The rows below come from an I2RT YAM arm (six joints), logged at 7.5 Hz.
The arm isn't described. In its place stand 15 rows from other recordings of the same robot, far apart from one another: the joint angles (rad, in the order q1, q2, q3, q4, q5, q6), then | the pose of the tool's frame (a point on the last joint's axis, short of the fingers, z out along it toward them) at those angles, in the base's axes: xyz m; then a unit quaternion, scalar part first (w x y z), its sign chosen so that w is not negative.
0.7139, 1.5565, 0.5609, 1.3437, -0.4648, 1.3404 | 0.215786 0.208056 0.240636 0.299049 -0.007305 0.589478 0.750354
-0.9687, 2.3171, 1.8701, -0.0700, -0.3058, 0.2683 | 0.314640 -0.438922 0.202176 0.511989 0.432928 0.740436 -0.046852
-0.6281, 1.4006, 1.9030, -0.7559, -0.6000, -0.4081 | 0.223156 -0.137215 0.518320 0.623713 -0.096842 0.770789 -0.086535
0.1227, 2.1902, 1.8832, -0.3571, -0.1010, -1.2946 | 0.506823 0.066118 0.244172 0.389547 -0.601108 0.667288 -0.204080
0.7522, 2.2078, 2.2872, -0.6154, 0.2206, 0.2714 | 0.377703 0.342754 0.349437 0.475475 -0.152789 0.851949 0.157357
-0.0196, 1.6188, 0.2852, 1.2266, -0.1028, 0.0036 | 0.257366 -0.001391 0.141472 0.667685 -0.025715 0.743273 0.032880
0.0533, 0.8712, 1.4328, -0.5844, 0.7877, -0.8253 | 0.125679 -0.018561 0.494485 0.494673 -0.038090 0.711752 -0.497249
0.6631, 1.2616, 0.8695, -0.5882, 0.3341, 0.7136 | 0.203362 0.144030 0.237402 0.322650 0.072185 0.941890 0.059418
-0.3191, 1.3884, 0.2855, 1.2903, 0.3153, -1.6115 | 0.226432 -0.086437 0.201608 0.350581 -0.282785 0.575736 -0.682388
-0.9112, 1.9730, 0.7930, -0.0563, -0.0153, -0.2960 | 0.189249 -0.243159 0.049241 0.141332 0.297325 0.940123 -0.088277
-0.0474, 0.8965, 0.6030, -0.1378, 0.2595, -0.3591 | 0.204869 -0.018863 0.260959 0.501884 -0.060655 0.835673 -0.214674
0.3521, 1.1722, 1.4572, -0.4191, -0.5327, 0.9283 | 0.218579 0.099570 0.469275 0.390824 0.040286 0.745630 0.538210
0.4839, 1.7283, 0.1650, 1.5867, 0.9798, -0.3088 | 0.205886 0.074814 0.131886 0.657527 0.072458 0.698736 -0.272355
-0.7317, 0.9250, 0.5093, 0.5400, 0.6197, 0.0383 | 0.143672 -0.156804 0.293056 0.602908 0.448568 0.498321 -0.432394
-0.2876, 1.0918, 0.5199, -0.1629, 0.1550, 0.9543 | 0.207310 -0.067054 0.192448 0.405587 0.555682 0.722785 0.065565
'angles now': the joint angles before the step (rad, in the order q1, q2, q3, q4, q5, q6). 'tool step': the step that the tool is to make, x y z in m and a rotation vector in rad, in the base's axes. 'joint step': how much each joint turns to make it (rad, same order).
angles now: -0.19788 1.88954 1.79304 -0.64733 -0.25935 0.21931
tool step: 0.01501 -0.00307 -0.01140 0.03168 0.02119 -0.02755
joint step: 0.00000 0.06449 0.04767 -0.00002 0.00174 0.03978
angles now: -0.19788 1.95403 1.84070 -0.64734 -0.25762 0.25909
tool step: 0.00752 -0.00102 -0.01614 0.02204 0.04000 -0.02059
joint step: 0.00151 0.03852 0.00156 0.00001 0.00604 0.02617
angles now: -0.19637 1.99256 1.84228 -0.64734 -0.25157 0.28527
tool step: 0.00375 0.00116 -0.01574 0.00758 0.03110 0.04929
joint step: 0.00156 0.02610 -0.01369 -0.00152 -0.03364 -0.03515
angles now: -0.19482 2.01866 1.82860 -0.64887 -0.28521 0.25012
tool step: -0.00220 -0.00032 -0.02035 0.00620 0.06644 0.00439
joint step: -0.00151 0.01385 -0.04144 -0.01369 0.00144 -0.00928
